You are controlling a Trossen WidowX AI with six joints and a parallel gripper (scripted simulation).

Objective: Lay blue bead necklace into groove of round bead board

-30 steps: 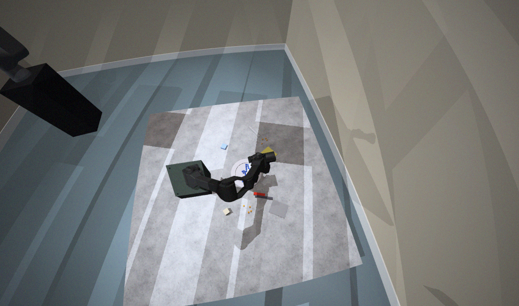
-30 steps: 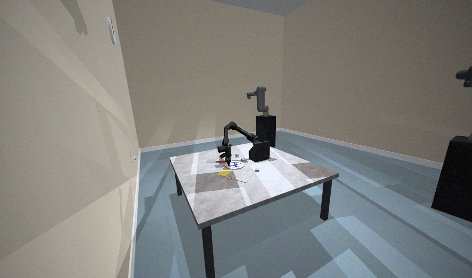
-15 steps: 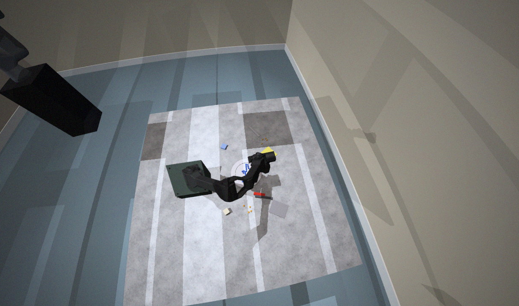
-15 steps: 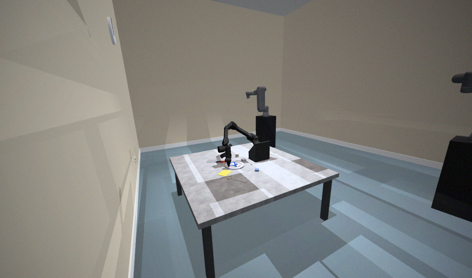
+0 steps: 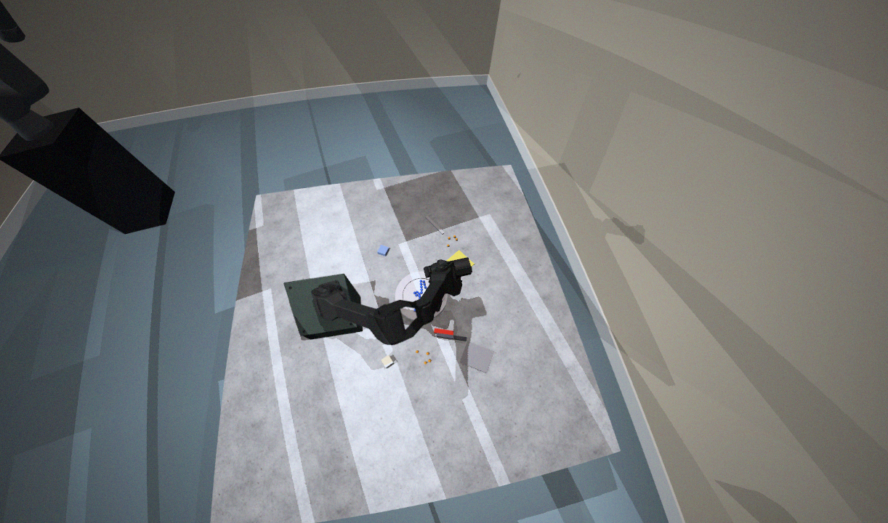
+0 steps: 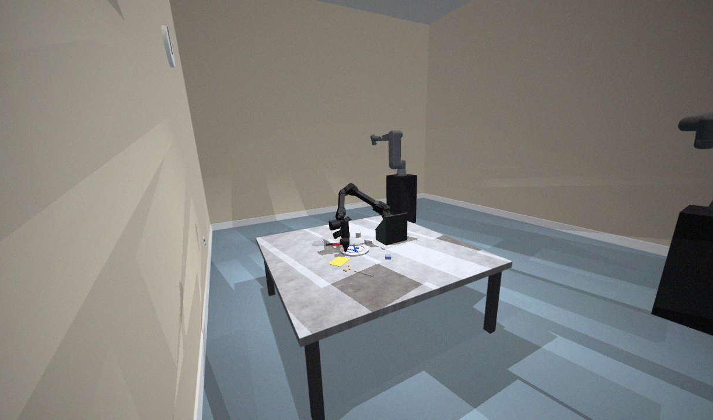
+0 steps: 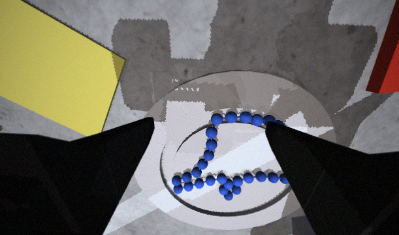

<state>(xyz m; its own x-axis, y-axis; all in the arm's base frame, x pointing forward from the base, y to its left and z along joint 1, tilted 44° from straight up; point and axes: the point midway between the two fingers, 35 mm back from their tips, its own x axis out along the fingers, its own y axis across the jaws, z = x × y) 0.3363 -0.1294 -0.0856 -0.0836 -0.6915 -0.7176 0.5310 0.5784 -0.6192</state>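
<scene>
The round white bead board is 60 mm behind my gripper tip, 10 mm to the left of it and 10 mm below it. From my gripper tip the other things lie so: grey square 260 mm to the right, 70 mm ahead, 20 mm below; then yellow sheet 110 mm ahead, 100 mm to the left, 20 mm below; then grey tool 160 mm to the right, 20 mm below, 10 mm behind.
</scene>
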